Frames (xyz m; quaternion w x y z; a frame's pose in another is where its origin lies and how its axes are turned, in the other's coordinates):
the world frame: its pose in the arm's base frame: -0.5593 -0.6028 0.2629 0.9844 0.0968 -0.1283 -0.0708
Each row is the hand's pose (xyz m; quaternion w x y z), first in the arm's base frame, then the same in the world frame.
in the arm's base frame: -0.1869 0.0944 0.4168 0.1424 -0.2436 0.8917 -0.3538
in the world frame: 0.2787 0.7519 -0.0735 0.0272 -0.3621 0.8446 -0.3933
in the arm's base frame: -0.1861 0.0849 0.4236 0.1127 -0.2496 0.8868 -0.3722
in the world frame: 0.2826 0.7442 -0.0656 0.0006 0.3672 -0.8338 0.4123
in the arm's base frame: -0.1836 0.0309 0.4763 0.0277 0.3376 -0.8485 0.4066
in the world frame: 0.3065 0.7031 -0.0070 0.1400 0.4419 -0.7685 0.4411
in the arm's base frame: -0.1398 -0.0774 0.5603 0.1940 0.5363 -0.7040 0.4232
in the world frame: 0.3862 0.6204 0.0797 0.3033 0.6133 -0.5892 0.4297
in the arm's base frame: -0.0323 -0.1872 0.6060 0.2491 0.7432 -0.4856 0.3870
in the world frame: 0.5181 0.5356 0.1134 0.3521 0.7916 -0.3560 0.3503
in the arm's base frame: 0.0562 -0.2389 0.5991 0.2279 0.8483 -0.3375 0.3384
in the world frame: 0.6096 0.4941 0.0922 0.3258 0.8804 -0.2102 0.2731
